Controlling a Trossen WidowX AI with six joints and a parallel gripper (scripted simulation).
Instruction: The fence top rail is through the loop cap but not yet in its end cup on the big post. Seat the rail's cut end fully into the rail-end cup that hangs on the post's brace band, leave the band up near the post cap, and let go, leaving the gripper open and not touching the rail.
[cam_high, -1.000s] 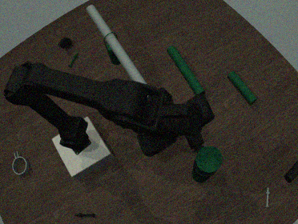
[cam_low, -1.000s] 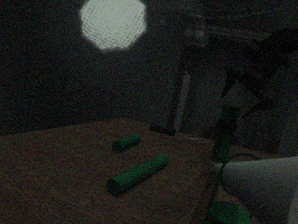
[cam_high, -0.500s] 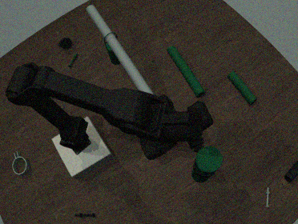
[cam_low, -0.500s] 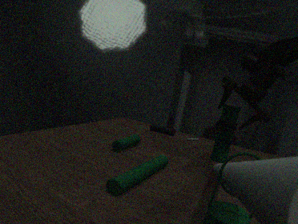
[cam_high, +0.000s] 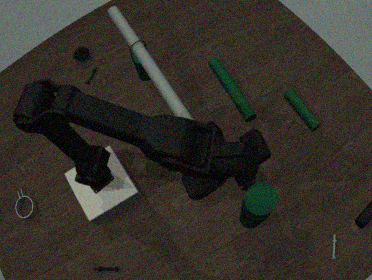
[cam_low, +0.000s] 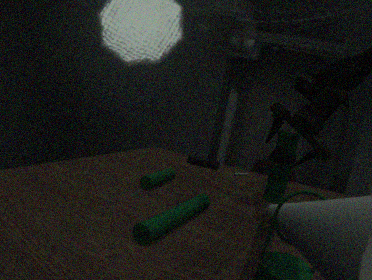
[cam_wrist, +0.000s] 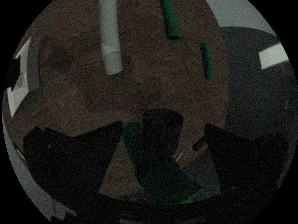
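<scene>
Right now my gripper tip is 2 cm to the left of the dark rail-end cup, 1 cm past it and 1 cm above it. From my gripper tip the other things lie so: white pin: 32 cm to the right, 13 cm below, 6 cm ahead; then green loop cap: 44 cm to the left, 5 cm ahead, 4 cm below; then dark tube: 33 cm to the right, 22 cm ahead, 12 cm below.
</scene>
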